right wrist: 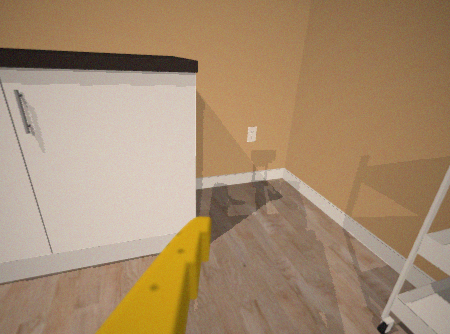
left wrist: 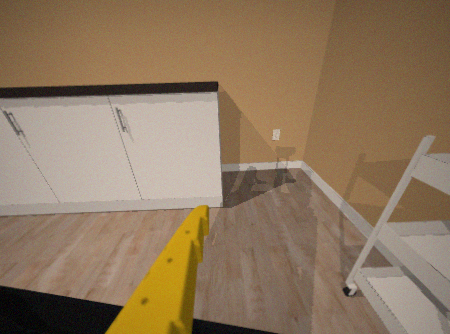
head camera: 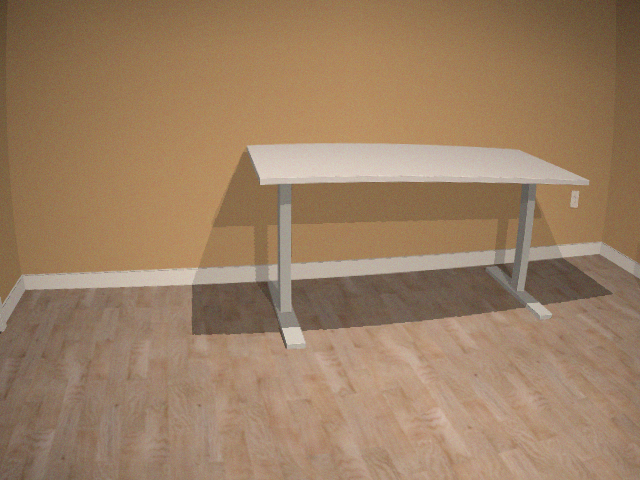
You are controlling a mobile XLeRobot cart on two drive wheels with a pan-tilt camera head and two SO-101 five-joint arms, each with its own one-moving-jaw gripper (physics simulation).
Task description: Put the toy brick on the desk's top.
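Frame: origin at the left arm's base, x ahead, y left, z up, level; millimetres.
Seen in the pictures: left hand at its tool point: [left wrist: 208, 216]; right hand at its tool point: [right wrist: 210, 233].
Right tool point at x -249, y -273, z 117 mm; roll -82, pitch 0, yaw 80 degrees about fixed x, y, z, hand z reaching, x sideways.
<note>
Offsets run from my right tool point to a thing's top centre. "*": to the spot under its first point. Level surfaces: height alone.
The desk @[dz -172 mm] [head camera: 392, 164] stands against the far wall in the head view, a little right of the middle. It has a white top and two grey legs with long feet. The toy brick does not show in any view. My left gripper [left wrist: 212, 220] shows one notched yellow jaw in the left wrist view, fully open, with nothing against the jaw. My right gripper [right wrist: 215, 232] also shows one notched yellow jaw in the right wrist view, fully open, with nothing against the jaw. Both grippers are away from the desk, pointing toward a cabinet and a room corner.
A white cabinet @[* dx -881, dy -265, dz -358 mm] [left wrist: 170, 150] [right wrist: 115, 155] with a dark top stands along a wall, left in both wrist views. A white wheeled cart @[* dx -453, dy +721, dz -370 mm] [left wrist: 392, 210] [right wrist: 419, 245] stands at the right of both. Wall outlets @[dx -1691, dy +500, dz -435 mm] [head camera: 574, 198] [left wrist: 276, 134] [right wrist: 252, 134] show on the walls.
</note>
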